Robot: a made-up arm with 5 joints.
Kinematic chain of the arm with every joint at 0, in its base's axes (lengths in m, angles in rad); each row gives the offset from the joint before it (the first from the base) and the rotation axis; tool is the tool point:
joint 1: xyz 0 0 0.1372 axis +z
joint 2: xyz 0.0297 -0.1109 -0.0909 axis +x
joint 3: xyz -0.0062 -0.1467 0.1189 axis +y
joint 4: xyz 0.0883 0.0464 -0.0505 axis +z
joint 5: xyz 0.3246 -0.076 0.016 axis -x
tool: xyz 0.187 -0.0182 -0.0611
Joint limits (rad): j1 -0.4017..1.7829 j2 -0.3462..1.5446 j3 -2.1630..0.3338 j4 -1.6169..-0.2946 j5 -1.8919..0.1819
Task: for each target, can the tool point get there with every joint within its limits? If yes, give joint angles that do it. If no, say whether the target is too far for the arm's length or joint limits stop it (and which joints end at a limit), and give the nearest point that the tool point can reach.
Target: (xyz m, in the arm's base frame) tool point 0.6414 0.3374 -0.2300
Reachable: yes | joints 1.4907 0.8204 -0.4305 -0.8693 -0.1938
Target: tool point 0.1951 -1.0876 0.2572
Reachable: no: too far | nearest point 0.1509 -0.8410 0.2040 | short by 0.256 m
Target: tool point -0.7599 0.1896 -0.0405
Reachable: no: joint limits stop it (at a limit: joint 1, joint 2, joint 3, joint 4) | nearest point -0.1452 0.5041 -0.2590 | short by 0.724 m
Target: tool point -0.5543 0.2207 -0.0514
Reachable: no: joint limits stop it (at a limit: joint 1, joint 2, joint 3, joint 4) | nearest point -0.1448 0.5053 -0.2564 | short by 0.539 m
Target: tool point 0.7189 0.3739 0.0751
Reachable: yes | joints 1.4335 0.7503 -0.7268 -0.4998 -0.8432
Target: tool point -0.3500 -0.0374 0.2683
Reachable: no: joint limits stop it (at a limit: joint 1, joint 3, joint 4, joint 5) | nearest point -0.3604 -0.1574 0.6895 | short by 0.438 m
